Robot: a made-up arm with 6 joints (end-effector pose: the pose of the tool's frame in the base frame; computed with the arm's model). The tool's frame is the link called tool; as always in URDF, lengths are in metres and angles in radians. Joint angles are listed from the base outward.
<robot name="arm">
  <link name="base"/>
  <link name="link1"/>
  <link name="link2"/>
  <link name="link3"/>
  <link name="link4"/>
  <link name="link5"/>
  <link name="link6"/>
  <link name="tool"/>
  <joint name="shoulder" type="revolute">
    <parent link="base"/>
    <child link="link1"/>
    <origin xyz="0 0 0.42"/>
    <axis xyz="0 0 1"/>
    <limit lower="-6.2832" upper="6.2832"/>
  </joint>
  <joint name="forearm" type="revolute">
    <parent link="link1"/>
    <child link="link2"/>
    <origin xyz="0 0 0"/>
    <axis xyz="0 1 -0.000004"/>
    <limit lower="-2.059" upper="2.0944"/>
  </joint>
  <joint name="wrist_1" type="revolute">
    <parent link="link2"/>
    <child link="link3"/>
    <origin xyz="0.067 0 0.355"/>
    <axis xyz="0 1 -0.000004"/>
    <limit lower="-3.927" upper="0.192"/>
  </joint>
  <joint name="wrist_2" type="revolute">
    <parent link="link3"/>
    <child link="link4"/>
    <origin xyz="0.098 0 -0.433"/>
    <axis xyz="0 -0.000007 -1"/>
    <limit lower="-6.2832" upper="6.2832"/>
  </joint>
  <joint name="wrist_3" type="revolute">
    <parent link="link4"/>
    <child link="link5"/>
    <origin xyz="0 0 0"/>
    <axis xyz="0 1 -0.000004"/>
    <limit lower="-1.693" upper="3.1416"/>
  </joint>
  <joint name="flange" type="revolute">
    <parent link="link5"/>
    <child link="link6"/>
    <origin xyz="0.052 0 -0.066"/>
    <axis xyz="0 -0.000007 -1"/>
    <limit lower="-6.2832" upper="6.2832"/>
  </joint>
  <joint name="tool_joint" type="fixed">
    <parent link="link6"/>
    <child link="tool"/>
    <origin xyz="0 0 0" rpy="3.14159 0 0"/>
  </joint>
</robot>
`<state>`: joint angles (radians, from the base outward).
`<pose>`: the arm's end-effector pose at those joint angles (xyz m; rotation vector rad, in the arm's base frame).
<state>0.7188 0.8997 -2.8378 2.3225 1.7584 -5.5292</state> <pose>0.4959 0.5062 0.8967 -0.9010 -0.5488 1.2720</pose>
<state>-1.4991 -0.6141 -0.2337 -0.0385 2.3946 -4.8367</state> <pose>0.0094 -0.1748 0.4822 0.2168 -2.2358 -2.1939</pose>
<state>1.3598 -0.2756 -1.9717 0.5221 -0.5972 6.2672</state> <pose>0.0852 0.2072 1.1973 -0.4856 0.0975 -1.3798</pose>
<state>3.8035 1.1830 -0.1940 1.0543 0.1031 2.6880</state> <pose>-0.0232 0.0315 0.1148 -2.3477 -0.0143 -1.1477</pose>
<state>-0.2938 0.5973 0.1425 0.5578 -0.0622 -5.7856</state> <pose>0.0186 -0.0366 0.2117 2.1356 -1.6860 -0.8870</pose>
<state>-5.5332 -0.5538 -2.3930 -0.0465 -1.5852 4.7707</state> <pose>-0.1603 -0.1452 1.1616 -0.7670 -1.5184 1.8778</pose>
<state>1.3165 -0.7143 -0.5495 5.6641 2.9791 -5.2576</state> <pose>0.0829 0.1759 0.6637 1.3902 -0.1465 -0.0896</pose>
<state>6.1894 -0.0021 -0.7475 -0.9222 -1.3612 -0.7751</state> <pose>0.4447 0.0185 0.5832 0.7641 1.5248 2.1261</pose>
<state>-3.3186 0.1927 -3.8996 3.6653 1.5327 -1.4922</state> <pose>0.2585 -0.0137 1.0851 1.6444 1.6944 1.3763</pose>
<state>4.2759 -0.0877 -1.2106 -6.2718 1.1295 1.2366</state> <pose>-0.2285 -0.4908 0.7010 -0.1635 -3.0738 0.2475</pose>
